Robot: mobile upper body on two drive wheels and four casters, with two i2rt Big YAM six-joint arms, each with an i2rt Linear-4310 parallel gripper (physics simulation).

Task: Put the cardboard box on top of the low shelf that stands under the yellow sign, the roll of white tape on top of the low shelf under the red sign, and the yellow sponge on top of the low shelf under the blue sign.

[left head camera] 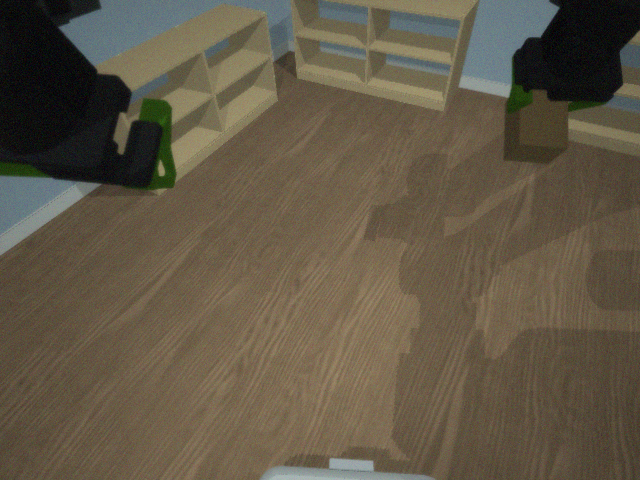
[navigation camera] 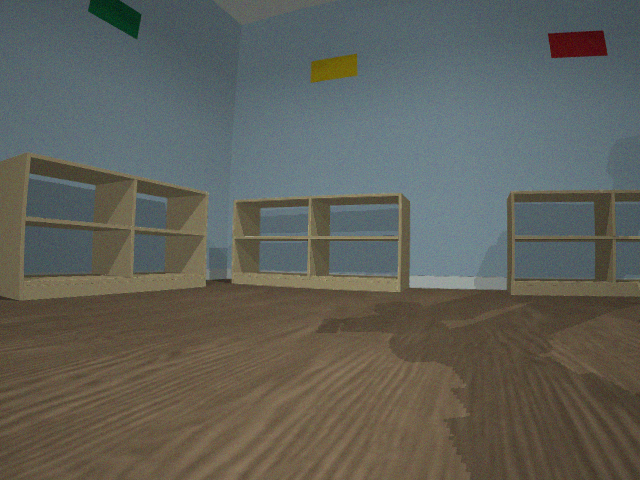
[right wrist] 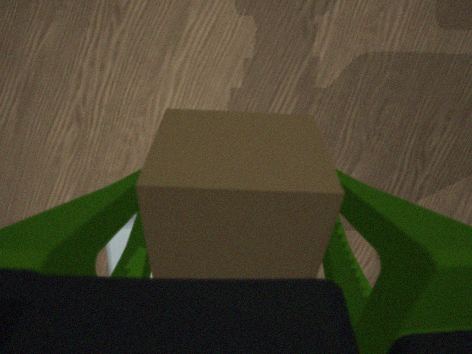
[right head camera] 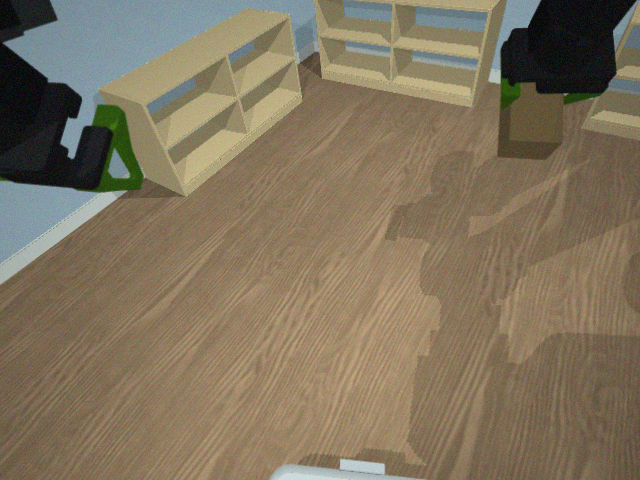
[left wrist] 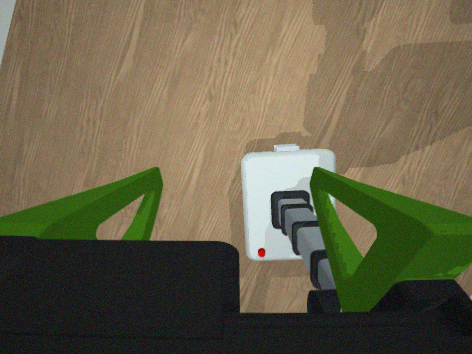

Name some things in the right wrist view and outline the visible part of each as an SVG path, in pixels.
My right gripper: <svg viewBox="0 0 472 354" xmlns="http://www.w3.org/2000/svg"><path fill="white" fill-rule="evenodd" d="M0 229L0 354L472 354L472 226L368 186L335 169L345 192L339 213L377 251L380 258L380 273L373 289L350 248L339 214L322 260L325 279L150 278L151 267L136 191L136 183L142 169L102 189ZM137 213L126 247L111 276L97 276L95 267L98 253Z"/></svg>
A cardboard box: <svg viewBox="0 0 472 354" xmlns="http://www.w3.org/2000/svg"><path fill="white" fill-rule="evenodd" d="M166 108L136 183L152 277L174 279L316 278L345 192L340 184L313 115Z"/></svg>
